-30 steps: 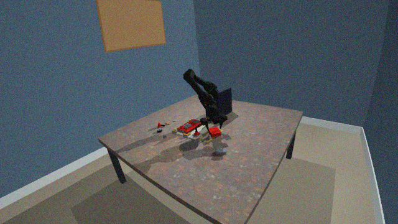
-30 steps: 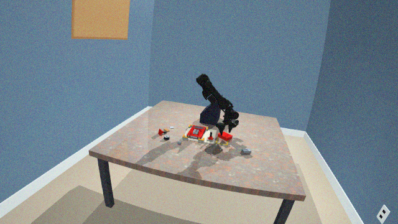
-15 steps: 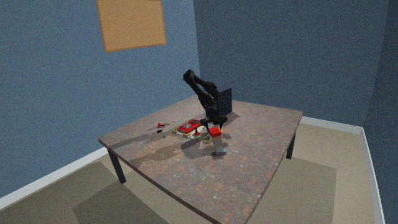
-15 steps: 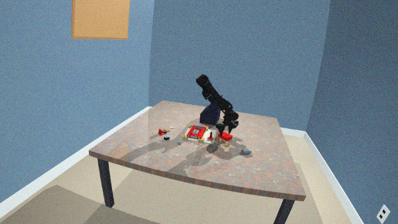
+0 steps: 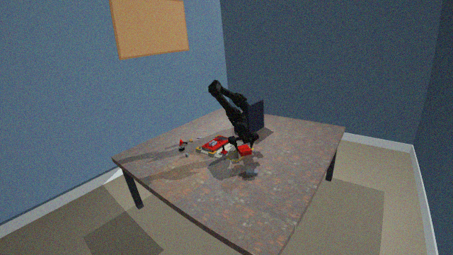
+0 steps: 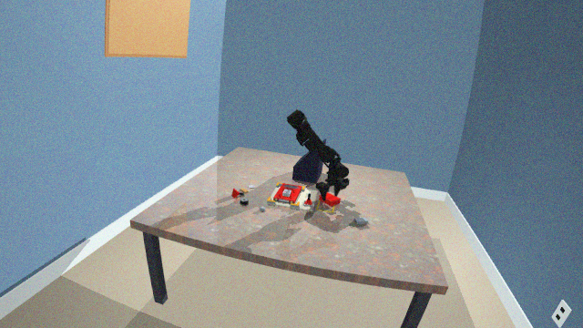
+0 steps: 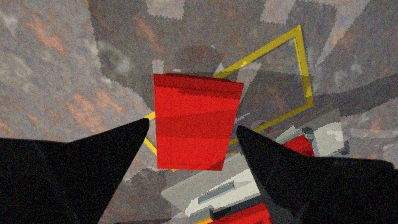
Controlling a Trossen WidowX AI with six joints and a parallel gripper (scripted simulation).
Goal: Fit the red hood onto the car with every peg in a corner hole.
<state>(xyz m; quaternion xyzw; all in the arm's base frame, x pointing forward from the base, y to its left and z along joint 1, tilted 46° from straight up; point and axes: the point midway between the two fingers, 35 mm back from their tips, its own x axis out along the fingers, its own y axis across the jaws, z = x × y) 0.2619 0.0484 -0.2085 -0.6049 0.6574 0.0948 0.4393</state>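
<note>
My gripper tip is 90 mm short of the grey engine block, 200 mm to the left of it and 10 mm below it. Round my gripper tip: red hood: right at my gripper tip; white jig: 60 mm ahead, 190 mm to the right.
</note>
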